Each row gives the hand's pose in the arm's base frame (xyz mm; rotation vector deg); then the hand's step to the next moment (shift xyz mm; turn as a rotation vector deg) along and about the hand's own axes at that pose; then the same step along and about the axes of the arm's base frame.
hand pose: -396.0 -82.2 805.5 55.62 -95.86 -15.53
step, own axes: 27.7 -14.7 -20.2 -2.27 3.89 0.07
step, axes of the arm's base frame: 23.7 -23.1 17.2 -1.76 4.07 0.82
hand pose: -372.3 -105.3 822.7 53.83 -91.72 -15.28
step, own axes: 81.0 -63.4 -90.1 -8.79 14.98 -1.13
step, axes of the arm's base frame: 110.5 -68.2 42.8 -5.50 16.14 3.49
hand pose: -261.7 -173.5 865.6 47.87 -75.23 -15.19
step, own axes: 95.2 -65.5 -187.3 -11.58 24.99 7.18
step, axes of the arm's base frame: 216.7 -30.6 22.9 -16.68 21.52 8.30
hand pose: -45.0 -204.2 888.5 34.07 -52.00 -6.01
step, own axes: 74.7 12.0 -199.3 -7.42 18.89 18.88
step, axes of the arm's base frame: 197.3 73.2 -33.8 -22.09 9.90 13.51
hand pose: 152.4 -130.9 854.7 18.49 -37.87 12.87
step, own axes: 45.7 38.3 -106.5 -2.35 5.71 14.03
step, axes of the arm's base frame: 83.4 78.7 -41.7 -11.45 -0.03 10.20
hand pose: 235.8 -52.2 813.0 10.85 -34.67 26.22
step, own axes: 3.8 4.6 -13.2 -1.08 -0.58 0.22
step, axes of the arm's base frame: 7.3 9.4 -8.3 -0.62 -0.97 -0.48
